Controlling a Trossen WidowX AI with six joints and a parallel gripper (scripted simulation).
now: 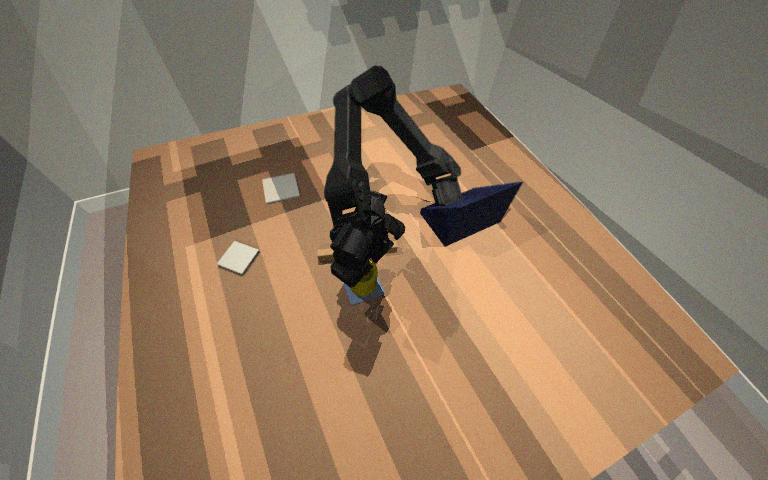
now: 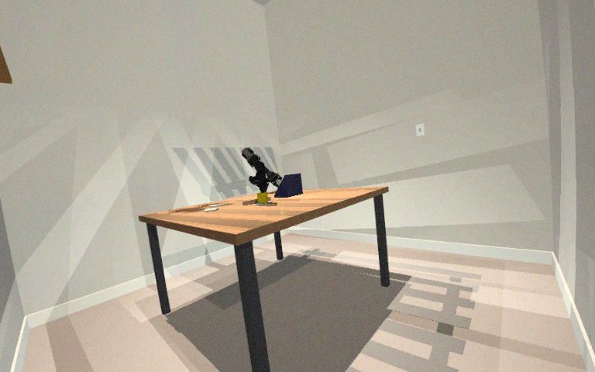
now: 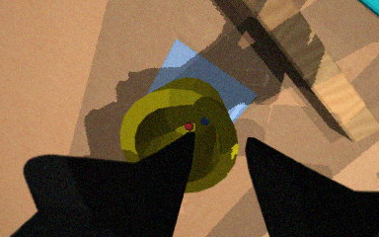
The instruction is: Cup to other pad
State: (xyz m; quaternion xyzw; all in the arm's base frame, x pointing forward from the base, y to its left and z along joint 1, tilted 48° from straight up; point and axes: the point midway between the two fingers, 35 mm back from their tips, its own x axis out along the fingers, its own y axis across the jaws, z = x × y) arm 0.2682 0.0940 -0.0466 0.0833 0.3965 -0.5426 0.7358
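My gripper tip is now 170 mm to the left of the cyan pad, 70 mm above it and 20 mm past it. From my gripper tip the other things lie so: wooden bar 80 mm to the right, 50 mm below; then grey tile 380 mm to the right, 140 mm ahead, 50 mm below.
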